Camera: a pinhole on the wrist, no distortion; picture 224 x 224 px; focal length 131.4 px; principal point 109.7 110.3 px. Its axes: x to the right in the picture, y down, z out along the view. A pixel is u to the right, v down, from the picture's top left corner.
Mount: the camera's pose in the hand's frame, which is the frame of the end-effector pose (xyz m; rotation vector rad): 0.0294 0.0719 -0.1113 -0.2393 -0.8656 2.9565
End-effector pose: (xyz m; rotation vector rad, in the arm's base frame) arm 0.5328 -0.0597 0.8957 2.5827 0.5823 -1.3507
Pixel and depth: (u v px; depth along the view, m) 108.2 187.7 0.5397
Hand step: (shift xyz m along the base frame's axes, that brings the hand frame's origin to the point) -0.3533 0.3715 -0.0369
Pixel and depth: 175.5 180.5 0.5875
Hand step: -0.5084 0.2861 0.2104
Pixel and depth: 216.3 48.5 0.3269
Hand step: -0.2807 -0.1890 0.1112
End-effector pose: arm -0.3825 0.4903 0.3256 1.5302 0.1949 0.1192
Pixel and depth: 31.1 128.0 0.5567
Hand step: 0.3183 -0.3075 -0.3209
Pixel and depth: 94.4 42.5 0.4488
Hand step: 0.0891 -0.3828 0.0344
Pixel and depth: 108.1 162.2 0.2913
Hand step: -0.0090 -0.0778 -0.1770
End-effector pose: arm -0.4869 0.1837 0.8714 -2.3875 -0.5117 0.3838
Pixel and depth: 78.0 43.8 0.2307
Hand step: -0.0069 0.0734 -0.1462
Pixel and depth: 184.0 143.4 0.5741
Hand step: -0.5205 0.1880 0.0860
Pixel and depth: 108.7 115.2 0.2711
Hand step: -0.0754 0.1106 -0.0257
